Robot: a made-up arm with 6 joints.
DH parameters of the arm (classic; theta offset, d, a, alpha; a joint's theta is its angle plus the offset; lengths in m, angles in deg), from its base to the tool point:
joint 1: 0 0.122 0 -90
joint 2: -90 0 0.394 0
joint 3: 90 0.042 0 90
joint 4: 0 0.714 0 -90
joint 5: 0 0 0 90
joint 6: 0 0.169 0 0
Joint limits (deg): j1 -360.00..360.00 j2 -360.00..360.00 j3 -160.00..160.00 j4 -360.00..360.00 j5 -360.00..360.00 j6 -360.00..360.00
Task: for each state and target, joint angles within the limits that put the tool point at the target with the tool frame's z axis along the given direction. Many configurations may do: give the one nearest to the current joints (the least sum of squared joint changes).
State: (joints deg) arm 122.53 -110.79 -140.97 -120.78 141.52 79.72
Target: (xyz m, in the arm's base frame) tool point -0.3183 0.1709 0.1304 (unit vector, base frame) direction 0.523 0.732 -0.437
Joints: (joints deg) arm 167.49 -157.65 -151.07 -81.70 123.22 79.72
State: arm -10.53 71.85 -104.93 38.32 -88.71 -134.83
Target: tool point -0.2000 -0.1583 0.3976 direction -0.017 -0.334 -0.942
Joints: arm 38.23 81.32 -139.60 15.36 -107.95 -134.83
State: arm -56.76 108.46 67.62 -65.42 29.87 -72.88
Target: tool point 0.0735 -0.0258 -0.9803 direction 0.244 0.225 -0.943
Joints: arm -99.16 132.75 66.17 -74.00 -12.32 -72.88
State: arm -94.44 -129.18 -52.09 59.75 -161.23 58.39
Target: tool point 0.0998 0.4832 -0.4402 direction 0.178 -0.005 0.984
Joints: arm -93.27 -93.01 -79.44 52.95 -192.89 58.39
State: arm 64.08 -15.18 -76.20 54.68 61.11 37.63
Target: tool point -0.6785 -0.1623 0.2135 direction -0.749 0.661 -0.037
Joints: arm 30.32 5.19 -119.56 84.26 72.52 37.63
